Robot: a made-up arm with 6 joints.
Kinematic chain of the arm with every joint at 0, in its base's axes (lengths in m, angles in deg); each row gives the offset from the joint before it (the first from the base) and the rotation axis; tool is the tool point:
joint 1: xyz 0 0 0.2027 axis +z
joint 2: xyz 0 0 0 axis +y
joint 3: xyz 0 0 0.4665 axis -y
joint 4: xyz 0 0 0 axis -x
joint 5: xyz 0.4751 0 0 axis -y
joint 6: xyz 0 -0.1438 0 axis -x
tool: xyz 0 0 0
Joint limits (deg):
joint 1: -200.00..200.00
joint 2: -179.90..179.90
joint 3: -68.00..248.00
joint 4: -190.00..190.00
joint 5: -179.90..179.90
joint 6: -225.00..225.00
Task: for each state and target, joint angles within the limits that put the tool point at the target. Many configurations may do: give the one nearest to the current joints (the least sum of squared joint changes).
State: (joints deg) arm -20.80 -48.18 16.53 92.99 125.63 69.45
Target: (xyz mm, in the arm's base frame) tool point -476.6 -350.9 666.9
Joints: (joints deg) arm 33.51 -91.88 -3.79 78.19 125.63 69.45
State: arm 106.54 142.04 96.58 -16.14 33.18 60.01
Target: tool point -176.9 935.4 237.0
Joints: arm 108.83 90.91 102.02 -20.70 33.18 60.01
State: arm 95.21 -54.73 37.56 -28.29 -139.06 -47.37
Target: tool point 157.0 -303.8 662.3
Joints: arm 97.57 -90.12 -7.35 -36.49 -139.06 -47.37
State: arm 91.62 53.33 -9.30 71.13 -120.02 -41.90
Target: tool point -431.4 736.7 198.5
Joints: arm 122.33 61.86 18.45 78.19 -120.02 -41.90
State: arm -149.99 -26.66 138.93 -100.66 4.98 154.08
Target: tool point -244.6 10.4 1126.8
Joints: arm -178.73 21.83 120.36 -83.69 4.98 154.08
